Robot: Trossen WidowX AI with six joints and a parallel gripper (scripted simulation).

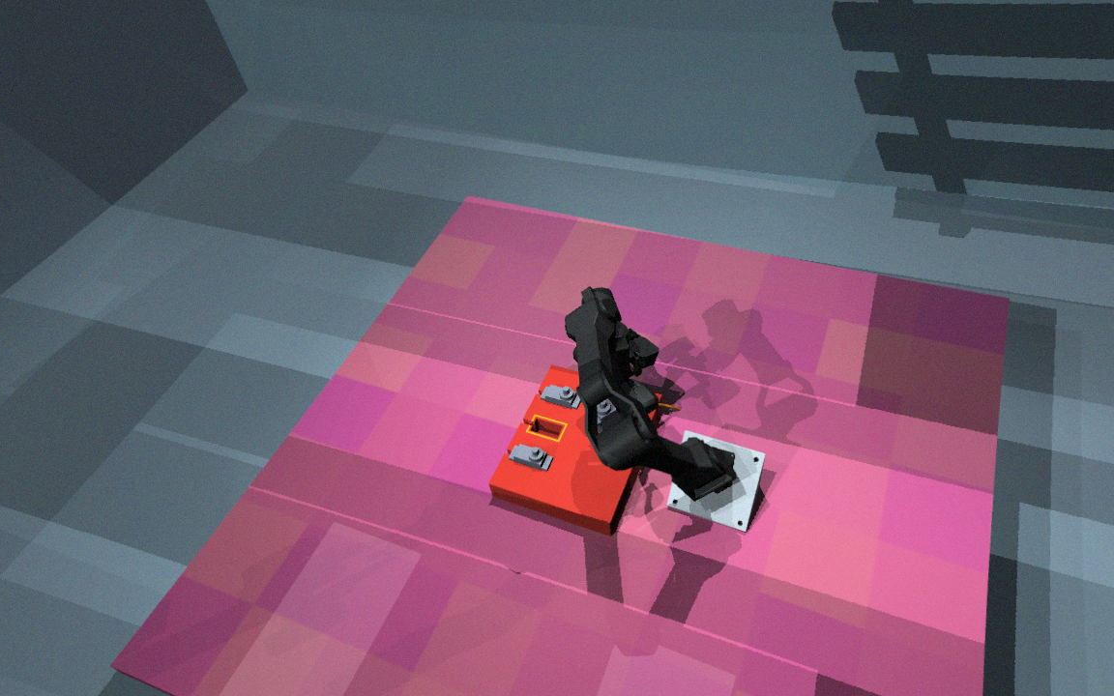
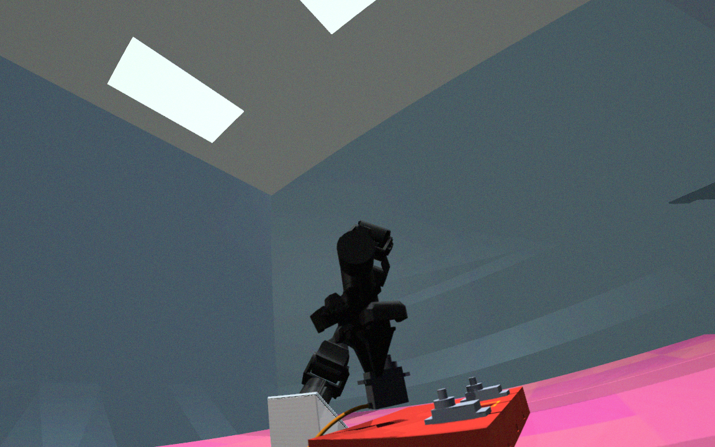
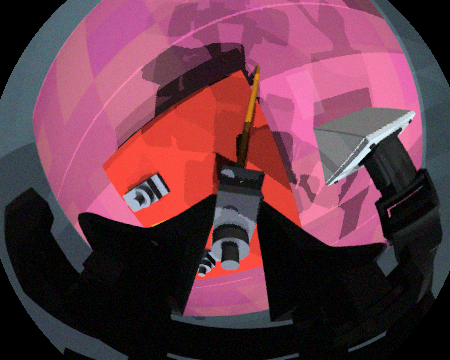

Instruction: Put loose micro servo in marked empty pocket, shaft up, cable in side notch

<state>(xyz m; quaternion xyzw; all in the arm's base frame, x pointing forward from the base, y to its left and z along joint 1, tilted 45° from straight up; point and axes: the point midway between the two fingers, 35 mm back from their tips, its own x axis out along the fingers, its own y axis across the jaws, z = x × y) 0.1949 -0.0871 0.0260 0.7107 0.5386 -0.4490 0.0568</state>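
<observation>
The deck lies 2 cm ahead of my gripper tip, 5 cm to the left of it and 10 cm below it.
</observation>
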